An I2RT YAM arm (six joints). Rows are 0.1 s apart.
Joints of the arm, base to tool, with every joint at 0 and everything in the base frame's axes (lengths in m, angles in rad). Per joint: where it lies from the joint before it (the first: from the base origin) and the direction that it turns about. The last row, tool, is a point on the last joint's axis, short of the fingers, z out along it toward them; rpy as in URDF.
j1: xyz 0 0 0.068 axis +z
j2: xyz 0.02 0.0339 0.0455 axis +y
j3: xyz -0.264 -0.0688 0 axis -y
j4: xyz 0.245 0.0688 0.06 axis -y
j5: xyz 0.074 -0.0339 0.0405 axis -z
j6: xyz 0.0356 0 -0.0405 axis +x
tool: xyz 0 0 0 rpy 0 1.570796 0
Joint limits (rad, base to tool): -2.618..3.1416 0..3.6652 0..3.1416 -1.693..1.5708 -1.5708..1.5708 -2.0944..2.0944
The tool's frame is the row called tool.
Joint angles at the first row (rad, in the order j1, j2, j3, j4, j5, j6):
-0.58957 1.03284 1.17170 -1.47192 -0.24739 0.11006
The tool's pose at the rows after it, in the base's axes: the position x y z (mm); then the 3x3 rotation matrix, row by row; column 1 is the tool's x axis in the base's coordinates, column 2 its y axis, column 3 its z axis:
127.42, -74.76, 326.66; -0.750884, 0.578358, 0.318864; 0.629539, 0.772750, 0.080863; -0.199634, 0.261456, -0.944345
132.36, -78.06, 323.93; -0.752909, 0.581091, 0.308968; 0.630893, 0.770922, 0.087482; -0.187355, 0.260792, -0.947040
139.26, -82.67, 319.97; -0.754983, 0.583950, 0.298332; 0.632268, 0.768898, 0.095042; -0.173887, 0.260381, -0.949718
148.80, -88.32, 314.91; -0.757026, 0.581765, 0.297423; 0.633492, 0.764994, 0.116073; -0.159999, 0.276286, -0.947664
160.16, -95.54, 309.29; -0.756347, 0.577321, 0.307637; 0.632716, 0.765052, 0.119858; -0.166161, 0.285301, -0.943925
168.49, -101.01, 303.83; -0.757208, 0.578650, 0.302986; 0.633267, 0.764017, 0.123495; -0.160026, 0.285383, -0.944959
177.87, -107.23, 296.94; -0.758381, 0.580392, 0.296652; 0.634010, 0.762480, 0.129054; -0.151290, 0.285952, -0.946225
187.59, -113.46, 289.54; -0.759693, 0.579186, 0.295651; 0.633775, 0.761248, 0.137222; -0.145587, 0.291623, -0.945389
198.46, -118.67, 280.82; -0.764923, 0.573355, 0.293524; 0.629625, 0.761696, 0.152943; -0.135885, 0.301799, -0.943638
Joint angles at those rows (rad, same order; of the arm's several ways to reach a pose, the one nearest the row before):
-0.58955 1.04466 1.17168 -1.46885 -0.24700 0.10931
-0.58953 1.06757 1.17172 -1.45857 -0.24700 0.10934
-0.58958 1.09848 1.17131 -1.44100 -0.24739 0.10928
-0.58956 1.13852 1.17170 -1.41354 -0.26493 0.10969
-0.58955 1.18010 1.17132 -1.36434 -0.27409 0.10969
-0.58919 1.21558 1.17130 -1.33495 -0.27447 0.11005
-0.58918 1.25714 1.17129 -1.30215 -0.27561 0.11006
-0.58918 1.29949 1.17131 -1.26516 -0.28210 0.10930
-0.58348 1.34603 1.17134 -1.22742 -0.29355 0.10890

